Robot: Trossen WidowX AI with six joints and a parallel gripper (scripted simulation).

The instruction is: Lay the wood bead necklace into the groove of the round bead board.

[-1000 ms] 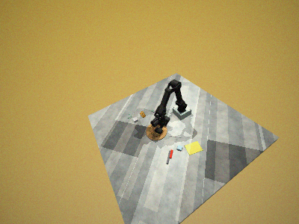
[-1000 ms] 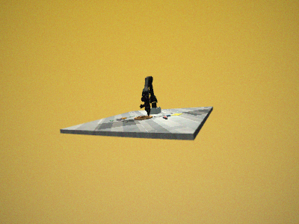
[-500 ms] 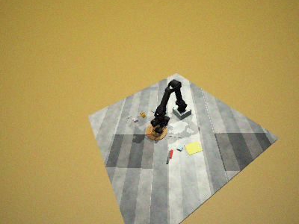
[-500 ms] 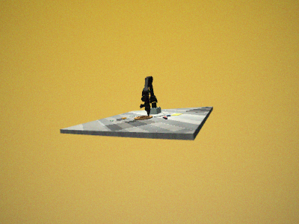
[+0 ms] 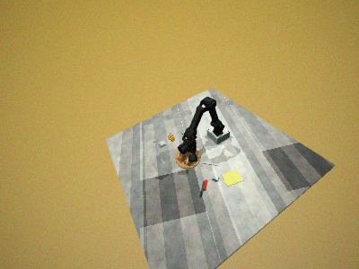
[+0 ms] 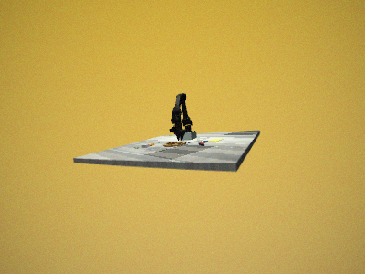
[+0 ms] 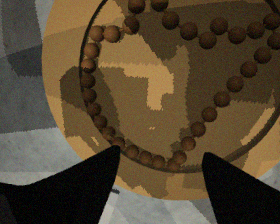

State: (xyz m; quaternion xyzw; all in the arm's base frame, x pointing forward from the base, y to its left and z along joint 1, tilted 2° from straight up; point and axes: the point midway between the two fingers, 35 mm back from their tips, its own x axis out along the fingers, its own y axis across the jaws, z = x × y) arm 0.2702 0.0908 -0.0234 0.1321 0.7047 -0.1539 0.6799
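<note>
Now: gripper tip 40 mm short of the round bead board, 30 mm to the left of it and 20 mm above it. Round my gripper tip: thin grey stick: 100 mm to the left, 90 mm behind, 30 mm below; red-handled tool: 240 mm to the left, 40 mm ahead, 20 mm below; small blue block: 220 mm to the left, 70 mm behind, 20 mm below.
</note>
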